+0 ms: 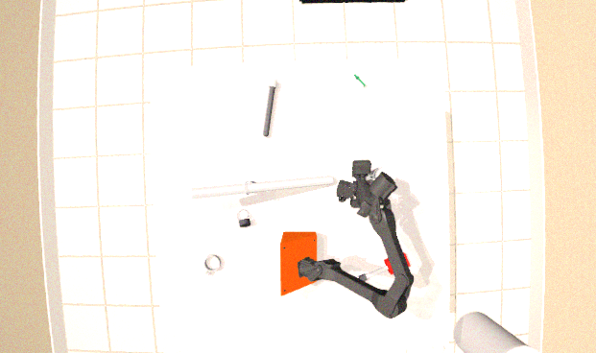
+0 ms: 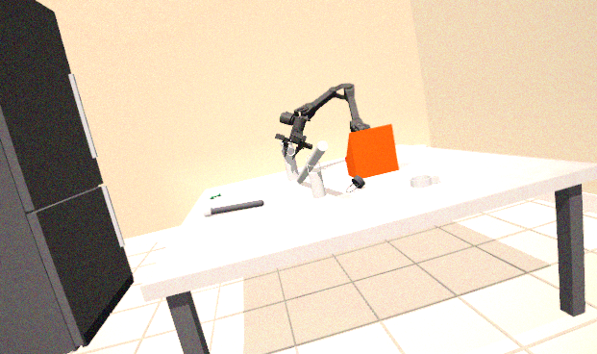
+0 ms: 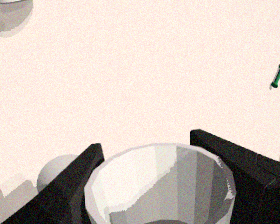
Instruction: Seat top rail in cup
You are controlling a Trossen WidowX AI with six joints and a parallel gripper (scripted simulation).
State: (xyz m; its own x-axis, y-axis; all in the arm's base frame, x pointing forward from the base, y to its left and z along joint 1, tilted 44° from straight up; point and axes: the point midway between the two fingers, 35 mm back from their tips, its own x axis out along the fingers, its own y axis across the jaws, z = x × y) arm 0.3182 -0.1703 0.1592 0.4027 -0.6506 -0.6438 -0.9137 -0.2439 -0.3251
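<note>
Right now my gripper tip is 3 cm below the rail-end cup, 2 cm to the left of it and 2 cm past it. Round my gripper tip: green piece 39 cm ahead, 12 cm below, 10 cm to the right; then dark fitting 47 cm to the left, 13 cm behind, 11 cm below; then short post 41 cm to the left, 2 cm below, 1 cm behind.
</note>
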